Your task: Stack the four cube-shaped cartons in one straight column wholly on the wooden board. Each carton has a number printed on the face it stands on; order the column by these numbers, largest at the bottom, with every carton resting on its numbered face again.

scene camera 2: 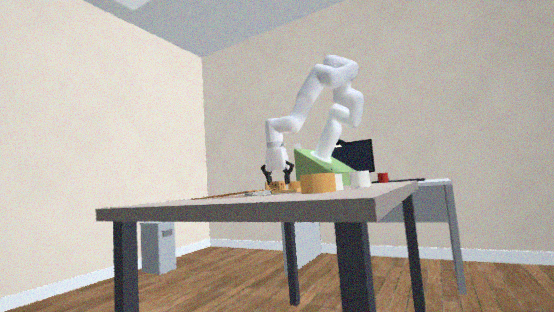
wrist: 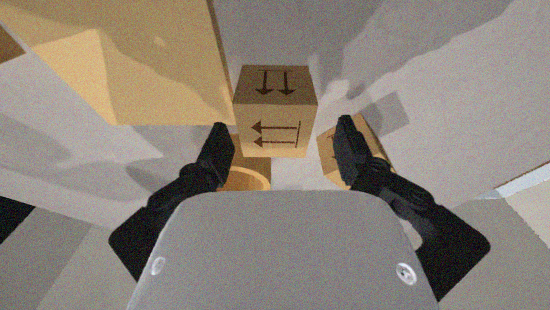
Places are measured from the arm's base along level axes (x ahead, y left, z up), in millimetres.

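Where they show: gripper, fingertip midpoint: [scene camera 2: 278,184] [wrist: 281,133]; arm's base at its link origin: [scene camera 2: 320,157].
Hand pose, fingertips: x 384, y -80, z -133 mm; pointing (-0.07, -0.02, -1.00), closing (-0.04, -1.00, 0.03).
Note:
Each offset is from my fingertips to the top centre of the thing. "*": to the spot under its first point.
A cube-shaped carton @[13 mm ahead, 3 mm left, 15 mm up] [wrist: 275,130] with dark arrows stands between the spread fingers in the wrist view, beside the edge of the pale wooden board @[61 mm ahead, 94 mm left, 23 mm down] [wrist: 165,95]. A second, turned carton @[52 mm back, 69 mm right, 15 mm up] [wrist: 327,155] is partly hidden behind the right finger. A brown corner @[* 76 mm ahead, 174 mm left, 29 mm down] [wrist: 7,46] at the left edge looks like part of another carton. The fourth carton cannot be made out. My gripper [scene camera 2: 278,182] [wrist: 281,133] is open and empty, pointing down low around the middle carton. In the scene view the cartons @[* 39 mm ahead, 10 mm left, 8 mm down] [scene camera 2: 276,186] look tiny and overlap. The numbered faces are hidden.
A wooden ring @[68 mm back, 62 mm left, 8 mm up] [wrist: 257,175] lies near the left finger, partly hidden. In the scene view a big orange cylinder @[259 mm ahead, 278 mm left, 23 mm up] [scene camera 2: 318,183], a white cylinder @[20 mm ahead, 363 mm left, 26 mm up] [scene camera 2: 360,179] and a flat grey object @[* 259 mm ahead, 49 mm left, 27 mm down] [scene camera 2: 257,193] are on the table [scene camera 2: 235,211]. The green base [scene camera 2: 312,166] stands behind.

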